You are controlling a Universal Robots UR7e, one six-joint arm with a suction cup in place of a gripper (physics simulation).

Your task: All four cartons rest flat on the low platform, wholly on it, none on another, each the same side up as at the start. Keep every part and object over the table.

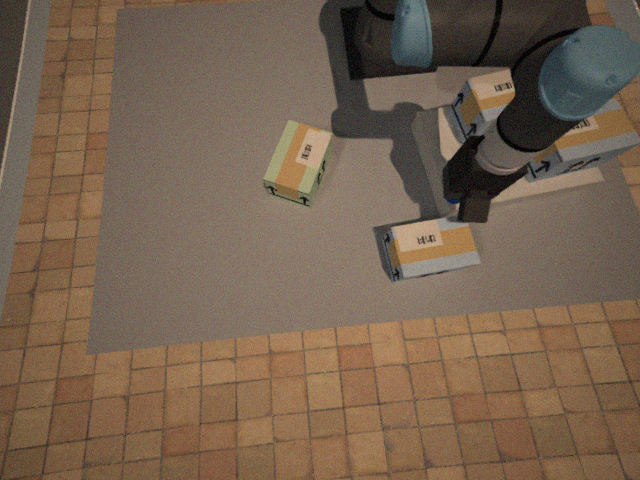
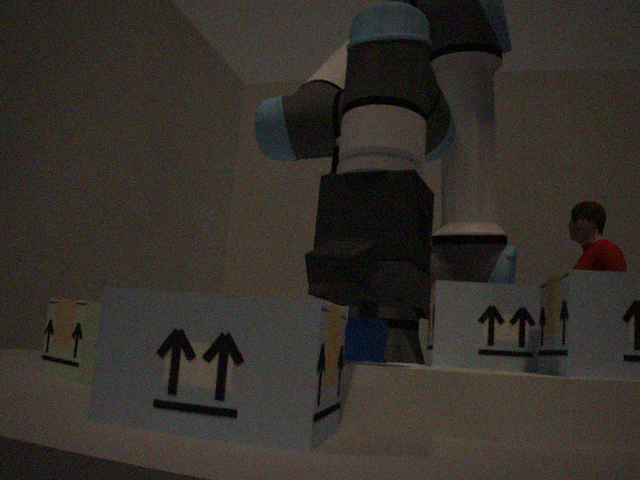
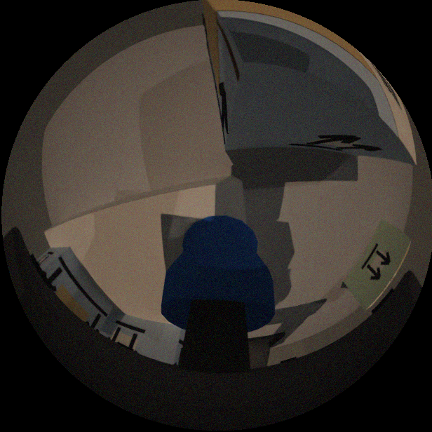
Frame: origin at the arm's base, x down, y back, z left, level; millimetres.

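Seen in the pictures: hand, tool point: (image 2: pixel 364 360); arm's base, link origin: (image 1: pixel 383 36).
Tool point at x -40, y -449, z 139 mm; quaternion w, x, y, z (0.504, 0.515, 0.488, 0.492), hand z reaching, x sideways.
Observation:
Pixels of each thing's middle, then the offset from my tool point to it. Level surfaces: height alone.
- second blue-grey carton, body centre: (image 2: pixel 632 329) (image 1: pixel 569 143) dx -40, dy +105, dz +209 mm
- third blue-grey carton, body centre: (image 2: pixel 226 364) (image 1: pixel 426 250) dx +8, dy -115, dz -55 mm
- green carton, body centre: (image 2: pixel 119 343) (image 1: pixel 300 166) dx +8, dy +55, dz -321 mm
- grey table, surface height: dx +51 mm
The low pale platform (image 1: pixel 568 180) (image 2: pixel 392 408) (image 3: pixel 125 250) lies at the right. One blue-grey carton (image 1: pixel 485 95) (image 2: pixel 483 330) (image 3: pixel 155 345) stands at its back left. A second blue-grey carton (image 1: pixel 594 136) (image 2: pixel 602 325) (image 3: pixel 75 290) stands on it farther right, partly behind the arm. A third blue-grey carton (image 1: pixel 436 250) (image 2: pixel 206 366) (image 3: pixel 310 95) stands on the table in front of the platform's left corner. A green carton (image 1: pixel 299 160) (image 2: pixel 67 335) (image 3: pixel 377 265) stands on the table to the left. My blue suction cup (image 1: pixel 452 200) (image 2: pixel 366 341) (image 3: pixel 220 240) is low over the platform's front left corner, with no carton on it; contact with the platform is unclear.
The grey table (image 1: pixel 206 258) has its front edge beyond the third carton. The dark arm base (image 1: pixel 356 67) is behind the platform. The dark tool body (image 2: pixel 372 222) overhangs close beside the third carton. A person in red (image 2: pixel 602 255) stands in the background.

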